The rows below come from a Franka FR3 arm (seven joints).
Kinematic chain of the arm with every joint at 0, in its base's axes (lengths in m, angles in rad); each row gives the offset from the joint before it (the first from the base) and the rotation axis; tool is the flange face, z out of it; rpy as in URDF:
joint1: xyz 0 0 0.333 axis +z
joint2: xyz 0 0 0 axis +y
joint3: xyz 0 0 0.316 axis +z
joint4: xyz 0.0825 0 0 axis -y
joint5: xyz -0.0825 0 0.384 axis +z
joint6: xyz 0 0 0 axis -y
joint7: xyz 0.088 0 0 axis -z
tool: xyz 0 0 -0.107 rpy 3.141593 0 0
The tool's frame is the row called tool.
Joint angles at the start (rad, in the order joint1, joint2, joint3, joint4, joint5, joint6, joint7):
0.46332 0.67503 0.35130 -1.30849 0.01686 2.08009 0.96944
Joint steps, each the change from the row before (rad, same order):
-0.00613 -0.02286 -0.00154 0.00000 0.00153 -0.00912 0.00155
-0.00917 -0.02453 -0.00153 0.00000 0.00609 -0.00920 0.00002
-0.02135 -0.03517 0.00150 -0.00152 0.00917 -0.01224 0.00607
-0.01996 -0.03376 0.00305 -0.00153 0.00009 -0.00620 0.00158
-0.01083 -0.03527 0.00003 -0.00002 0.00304 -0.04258 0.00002
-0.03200 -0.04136 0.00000 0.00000 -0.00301 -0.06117 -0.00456
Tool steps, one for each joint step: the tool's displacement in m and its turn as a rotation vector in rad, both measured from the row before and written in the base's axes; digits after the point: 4 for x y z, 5 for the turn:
0.0018 -0.0049 0.0153 0.00424 -0.01286 -0.00731
0.0027 -0.0066 0.0165 0.00789 -0.01161 -0.01039
0.0054 -0.0128 0.0233 0.01283 -0.01353 -0.02576
0.0041 -0.0117 0.0228 0.01034 -0.02395 -0.01730
-0.0028 -0.0094 0.0202 -0.01082 0.00146 -0.00257
0.0034 -0.0230 0.0221 -0.02480 0.00486 -0.01471

